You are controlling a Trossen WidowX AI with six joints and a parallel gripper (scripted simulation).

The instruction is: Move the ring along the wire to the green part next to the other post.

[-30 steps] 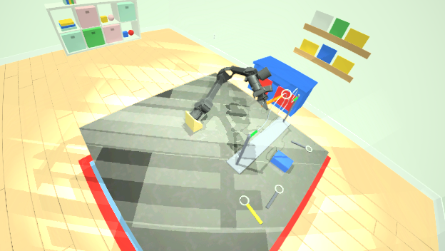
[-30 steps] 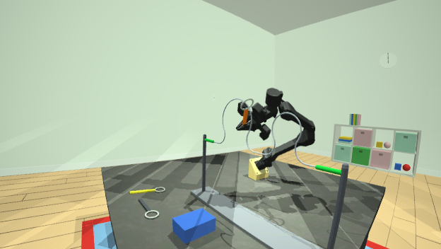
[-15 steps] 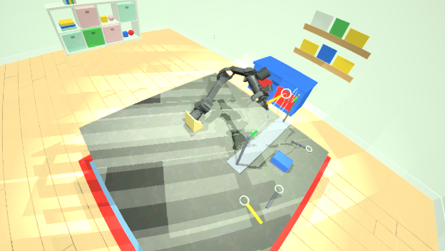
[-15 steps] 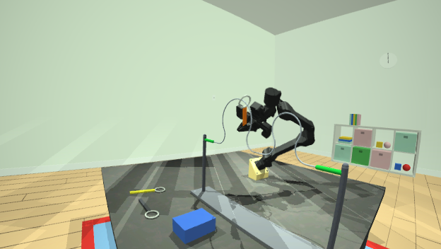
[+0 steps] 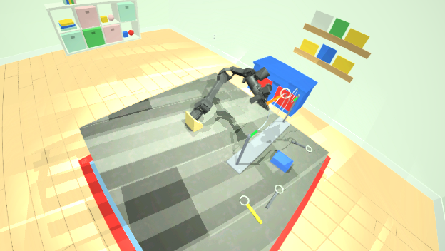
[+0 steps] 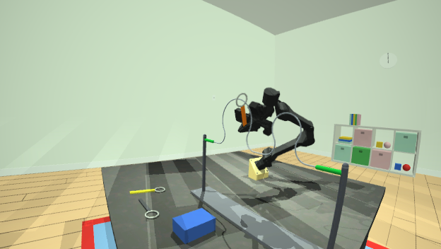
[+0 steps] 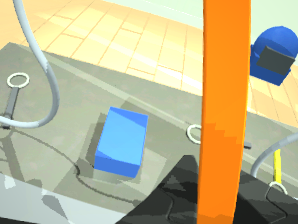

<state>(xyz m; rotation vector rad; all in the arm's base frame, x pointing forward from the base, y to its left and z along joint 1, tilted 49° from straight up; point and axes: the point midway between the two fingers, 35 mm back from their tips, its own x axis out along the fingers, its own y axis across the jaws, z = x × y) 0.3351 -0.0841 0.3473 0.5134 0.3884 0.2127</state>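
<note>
The clamp rig is 3 cm ahead of my gripper tip, 10 cm to the left of it and 10 cm below it. Round my gripper tip: orange-handled ring: 1 cm ahead, 3 cm to the left, 8 cm above; yellow-handled ring: 26 cm ahead, 33 cm to the right, 32 cm below.
</note>
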